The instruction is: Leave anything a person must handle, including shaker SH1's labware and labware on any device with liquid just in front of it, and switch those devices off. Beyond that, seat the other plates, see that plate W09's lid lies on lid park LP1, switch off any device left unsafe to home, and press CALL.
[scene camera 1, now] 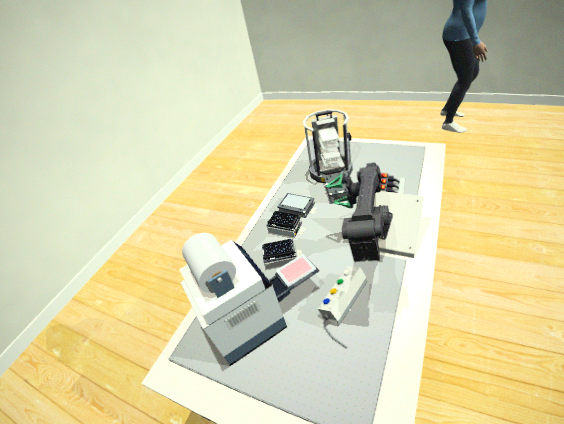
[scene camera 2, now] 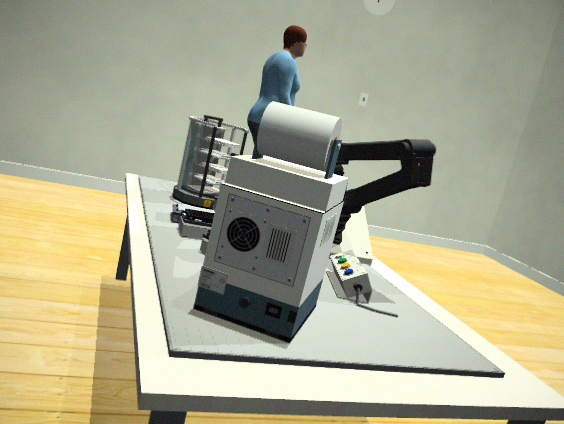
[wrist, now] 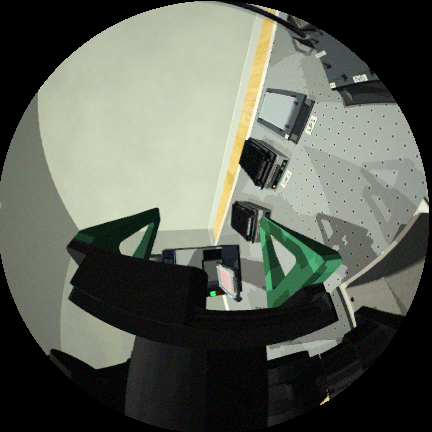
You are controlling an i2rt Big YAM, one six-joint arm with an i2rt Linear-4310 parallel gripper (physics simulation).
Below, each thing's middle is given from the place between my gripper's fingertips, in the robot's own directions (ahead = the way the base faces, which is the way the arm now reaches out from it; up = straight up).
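Clear lid (wrist: 276, 108): my gripper 190 mm above it, 260 mm short of it, 110 mm to the left of it. Plate hotel (scene camera 2: 192, 189): 60 mm below my gripper, 210 mm ahead, 460 mm to the right. Going by their middles, clear lid nearest to my gripper of the things named here.
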